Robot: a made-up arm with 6 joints. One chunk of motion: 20 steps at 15 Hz.
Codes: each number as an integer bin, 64 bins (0 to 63) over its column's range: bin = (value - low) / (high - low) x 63, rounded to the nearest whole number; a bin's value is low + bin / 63 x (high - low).
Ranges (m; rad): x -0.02..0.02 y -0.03..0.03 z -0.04..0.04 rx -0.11..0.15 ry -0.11..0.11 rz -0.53..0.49
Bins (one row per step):
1: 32 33 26 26 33 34
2: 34 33 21 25 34 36
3: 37 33 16 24 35 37
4: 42 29 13 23 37 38
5: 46 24 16 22 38 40
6: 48 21 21 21 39 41
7: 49 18 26 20 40 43
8: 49 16 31 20 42 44
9: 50 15 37 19 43 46
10: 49 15 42 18 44 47
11: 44 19 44 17 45 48
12: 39 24 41 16 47 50
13: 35 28 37 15 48 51
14: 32 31 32 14 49 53
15: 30 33 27 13 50 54
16: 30 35 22 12 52 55
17: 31 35 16 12 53 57
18: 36 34 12 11 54 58
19: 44 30 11 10 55 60
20: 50 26 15 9 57 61
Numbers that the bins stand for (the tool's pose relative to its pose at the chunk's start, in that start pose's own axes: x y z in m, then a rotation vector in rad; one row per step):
1: 0.0003 0.0014 -0.0070 -0.0027 0.0052 0.0205
2: 0.0016 0.0014 -0.0133 -0.0068 0.0087 0.0529
3: 0.0035 0.0014 -0.0197 -0.0110 0.0122 0.0690
4: 0.0067 -0.0024 -0.0235 -0.0151 0.0192 0.0852
5: 0.0092 -0.0071 -0.0197 -0.0192 0.0227 0.1176
6: 0.0105 -0.0100 -0.0133 -0.0233 0.0262 0.1338
7: 0.0111 -0.0129 -0.0070 -0.0275 0.0297 0.1662
8: 0.0111 -0.0148 -0.0006 -0.0275 0.0367 0.1824
9: 0.0117 -0.0157 0.0070 -0.0316 0.0402 0.2148
10: 0.0111 -0.0157 0.0133 -0.0357 0.0437 0.2310
11: 0.0079 -0.0119 0.0159 -0.0398 0.0471 0.2471
12: 0.0048 -0.0071 0.0121 -0.0440 0.0541 0.2795
13: 0.0022 -0.0033 0.0070 -0.0481 0.0576 0.2957
14: 0.0003 -0.0005 0.0006 -0.0522 0.0611 0.3281
15: -0.0010 0.0014 -0.0057 -0.0563 0.0646 0.3443
16: -0.0010 0.0033 -0.0121 -0.0605 0.0716 0.3605
17: -0.0003 0.0033 -0.0197 -0.0605 0.0751 0.3929
18: 0.0029 0.0024 -0.0248 -0.0646 0.0786 0.4090
19: 0.0079 -0.0014 -0.0260 -0.0687 0.0821 0.4414
20: 0.0117 -0.0052 -0.0210 -0.0729 0.0890 0.4576

